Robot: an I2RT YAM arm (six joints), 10 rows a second.
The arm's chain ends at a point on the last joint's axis. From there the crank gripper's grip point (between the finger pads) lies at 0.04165 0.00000 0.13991 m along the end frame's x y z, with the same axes.
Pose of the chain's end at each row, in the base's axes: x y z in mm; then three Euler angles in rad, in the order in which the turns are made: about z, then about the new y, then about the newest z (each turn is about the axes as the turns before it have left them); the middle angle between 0 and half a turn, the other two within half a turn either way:
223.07 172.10 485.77 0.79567 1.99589 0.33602
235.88 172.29 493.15 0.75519 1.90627 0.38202
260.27 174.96 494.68 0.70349 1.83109 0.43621
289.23 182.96 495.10 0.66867 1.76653 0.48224
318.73 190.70 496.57 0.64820 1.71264 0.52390
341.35 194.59 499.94 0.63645 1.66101 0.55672
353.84 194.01 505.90 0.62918 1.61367 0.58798
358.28 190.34 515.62 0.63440 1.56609 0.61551
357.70 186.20 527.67 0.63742 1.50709 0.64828
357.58 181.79 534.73 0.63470 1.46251 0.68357
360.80 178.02 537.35 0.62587 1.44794 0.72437
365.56 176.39 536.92 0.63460 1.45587 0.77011
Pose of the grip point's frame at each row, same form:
291.11 261.17 392.25 0.79567 1.99589 0.33602
312.17 265.43 410.60 0.75519 1.90627 0.38202
344.58 269.55 422.19 0.70349 1.83109 0.43621
379.31 278.75 431.69 0.66867 1.76653 0.48224
412.50 287.85 441.09 0.64820 1.71264 0.52390
437.77 293.21 452.12 0.63645 1.66101 0.55672
452.06 294.07 465.28 0.62918 1.61367 0.58798
456.84 292.73 482.27 0.63440 1.56609 0.61551
456.64 290.76 503.44 0.63742 1.50709 0.64828
456.80 287.51 517.75 0.63470 1.46251 0.68357
460.27 283.97 523.54 0.62587 1.44794 0.72437
463.06 284.17 523.26 0.63460 1.45587 0.77011

